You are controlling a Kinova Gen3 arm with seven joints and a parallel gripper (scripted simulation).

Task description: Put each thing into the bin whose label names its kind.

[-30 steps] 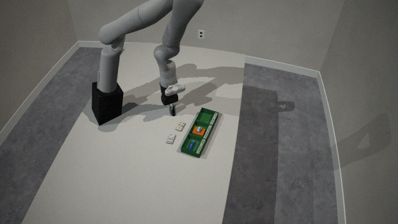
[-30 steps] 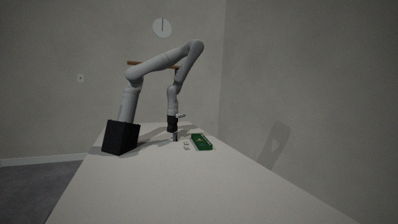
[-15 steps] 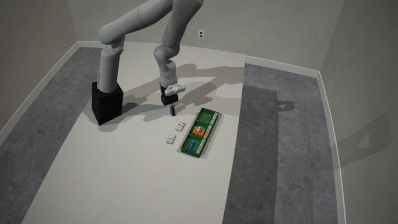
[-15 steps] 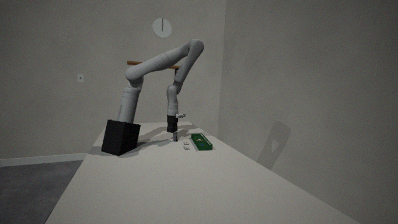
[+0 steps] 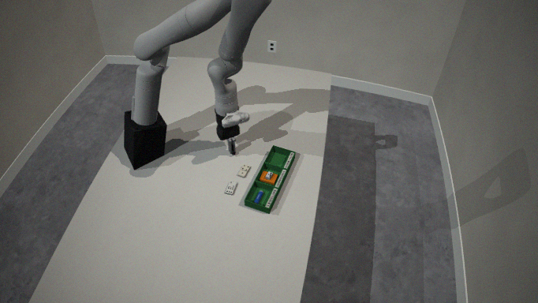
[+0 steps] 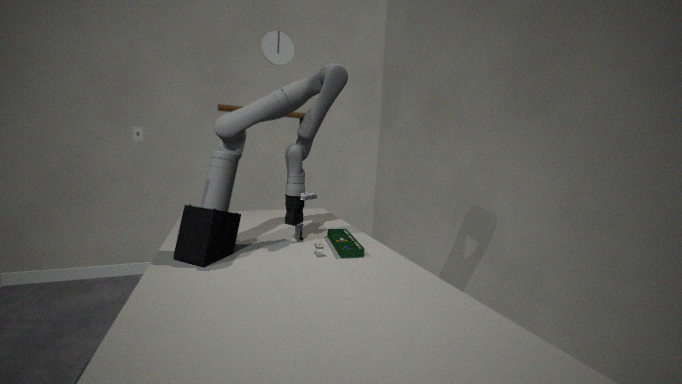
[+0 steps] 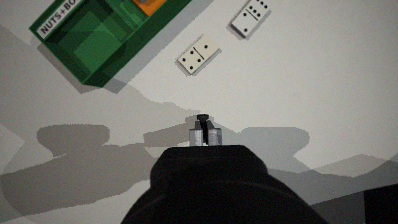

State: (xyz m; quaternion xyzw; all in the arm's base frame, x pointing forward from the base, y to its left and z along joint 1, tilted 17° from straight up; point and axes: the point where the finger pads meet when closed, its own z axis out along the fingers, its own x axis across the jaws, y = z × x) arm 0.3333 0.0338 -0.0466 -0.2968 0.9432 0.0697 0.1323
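The grey piece lies 150 mm ahead of my hand and 90 mm to the right of it. From my hand the other things lie so: black bolt (10 mm to the right, 10 mm below); green three-part bin (160 mm ahead, 100 mm to the right, 10 mm below); orange flat block (150 mm ahead, 100 mm to the right, 10 mm below).
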